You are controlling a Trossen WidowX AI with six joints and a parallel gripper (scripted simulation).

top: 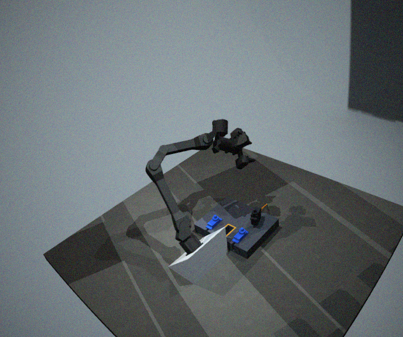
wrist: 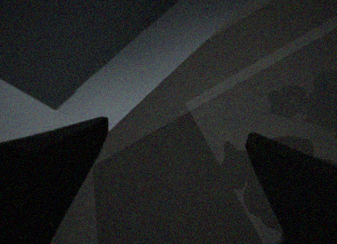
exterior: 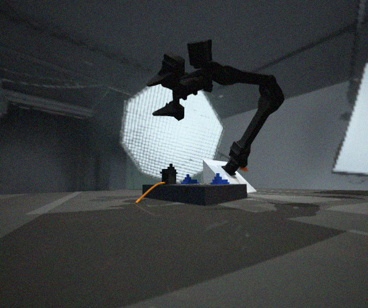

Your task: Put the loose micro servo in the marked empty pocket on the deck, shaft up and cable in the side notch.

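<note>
Right now my gripper tip is 19 cm past the deck, 4 cm to the left of it and 25 cm above it.
</note>
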